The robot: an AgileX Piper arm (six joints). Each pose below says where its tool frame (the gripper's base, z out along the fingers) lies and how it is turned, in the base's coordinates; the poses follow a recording.
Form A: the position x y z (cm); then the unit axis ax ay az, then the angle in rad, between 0 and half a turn.
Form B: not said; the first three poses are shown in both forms.
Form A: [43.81 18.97 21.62 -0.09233 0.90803 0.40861 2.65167]
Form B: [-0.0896 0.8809 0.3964 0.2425 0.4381 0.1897 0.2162]
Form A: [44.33 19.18 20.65 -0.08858 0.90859 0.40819 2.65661]
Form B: [-0.0860 0.8820 0.3962 0.2401 0.4433 0.1918 0.2065]
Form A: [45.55 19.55 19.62 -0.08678 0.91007 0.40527 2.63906]
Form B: [-0.0841 0.8815 0.3925 0.2486 0.4555 0.1955 0.1962]
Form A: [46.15 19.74 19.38 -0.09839 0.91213 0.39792 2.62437]
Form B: [-0.0951 0.8818 0.3847 0.2557 0.4615 0.1974 0.1938]
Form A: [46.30 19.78 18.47 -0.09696 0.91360 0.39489 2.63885]
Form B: [-0.0939 0.8849 0.3825 0.2487 0.4630 0.1978 0.1847]
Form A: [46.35 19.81 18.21 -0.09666 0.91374 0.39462 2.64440]
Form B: [-0.0937 0.8857 0.3825 0.2460 0.4635 0.1981 0.1821]
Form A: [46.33 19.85 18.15 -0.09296 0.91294 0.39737 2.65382]
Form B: [-0.0902 0.8859 0.3856 0.2415 0.4633 0.1985 0.1815]
